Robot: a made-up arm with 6 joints. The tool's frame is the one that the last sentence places. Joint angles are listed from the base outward.
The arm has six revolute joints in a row. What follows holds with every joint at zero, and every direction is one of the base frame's.
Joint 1 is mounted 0.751 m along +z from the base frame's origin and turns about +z.
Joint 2 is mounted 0.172 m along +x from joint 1 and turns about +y.
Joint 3 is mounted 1.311 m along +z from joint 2 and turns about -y.
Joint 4 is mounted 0.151 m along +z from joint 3 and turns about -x.
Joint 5 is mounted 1.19 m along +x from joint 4 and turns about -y.
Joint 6 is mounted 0.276 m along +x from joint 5 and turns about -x.
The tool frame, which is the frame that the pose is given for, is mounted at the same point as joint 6; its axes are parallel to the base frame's.
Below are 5 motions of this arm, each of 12 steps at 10 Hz.
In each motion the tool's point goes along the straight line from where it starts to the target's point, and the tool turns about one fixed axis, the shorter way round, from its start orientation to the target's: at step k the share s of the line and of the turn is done. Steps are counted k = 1, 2, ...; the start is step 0. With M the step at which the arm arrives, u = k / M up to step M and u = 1 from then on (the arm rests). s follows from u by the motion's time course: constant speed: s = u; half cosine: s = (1 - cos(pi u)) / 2; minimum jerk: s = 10 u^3 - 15 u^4 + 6 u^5.
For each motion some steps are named. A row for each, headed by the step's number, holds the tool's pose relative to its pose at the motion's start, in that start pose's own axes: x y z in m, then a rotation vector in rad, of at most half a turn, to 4 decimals.
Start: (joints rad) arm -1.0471 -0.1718 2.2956 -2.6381 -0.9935 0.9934
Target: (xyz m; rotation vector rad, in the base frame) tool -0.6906 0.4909 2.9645 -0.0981 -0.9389 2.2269
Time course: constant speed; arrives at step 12
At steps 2, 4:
2: -0.1263 -0.0254 0.0374 0.1008 -0.1483 0.0044
4: -0.2526 -0.0508 0.0748 0.2015 -0.2965 0.0087

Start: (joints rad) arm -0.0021 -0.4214 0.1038 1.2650 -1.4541 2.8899
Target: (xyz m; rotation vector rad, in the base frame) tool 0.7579 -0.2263 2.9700 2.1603 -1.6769 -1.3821
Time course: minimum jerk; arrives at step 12
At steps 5, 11, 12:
5: -0.0278 0.0539 -0.1116 0.0379 -0.1662 -0.0402
11: -0.0797 0.1546 -0.3203 0.1088 -0.4771 -0.1154
12: -0.0801 0.1554 -0.3220 0.1093 -0.4795 -0.1160

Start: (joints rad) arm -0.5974 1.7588 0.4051 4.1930 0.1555 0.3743
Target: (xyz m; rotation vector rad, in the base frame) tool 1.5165 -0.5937 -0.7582 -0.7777 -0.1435 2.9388
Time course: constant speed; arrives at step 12
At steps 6, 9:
6: -0.1153 -0.1721 -0.1619 0.3143 -0.4461 -0.3673
9: -0.1729 -0.2582 -0.2428 0.4715 -0.6692 -0.5509

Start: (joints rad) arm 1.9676 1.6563 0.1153 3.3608 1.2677 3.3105
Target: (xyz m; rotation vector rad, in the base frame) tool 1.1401 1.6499 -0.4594 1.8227 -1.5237 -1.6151
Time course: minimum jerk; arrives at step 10
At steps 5, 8, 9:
5: 0.2923 -0.7186 -0.3143 -0.2799 -0.3264 0.2222
8: 0.5507 -1.3540 -0.5921 -0.5274 -0.6150 0.4186
9: 0.5795 -1.4250 -0.6231 -0.5550 -0.6472 0.4405

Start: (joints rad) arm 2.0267 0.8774 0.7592 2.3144 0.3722 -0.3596
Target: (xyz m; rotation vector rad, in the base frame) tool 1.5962 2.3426 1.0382 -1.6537 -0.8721 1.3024
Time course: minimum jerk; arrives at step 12
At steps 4, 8, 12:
4: -0.3388 0.3557 -0.3437 0.1151 0.1872 0.0498
8: -1.2757 1.3393 -1.2940 0.4333 0.7048 0.1875
12: -1.6145 1.6950 -1.6377 0.5484 0.8920 0.2373

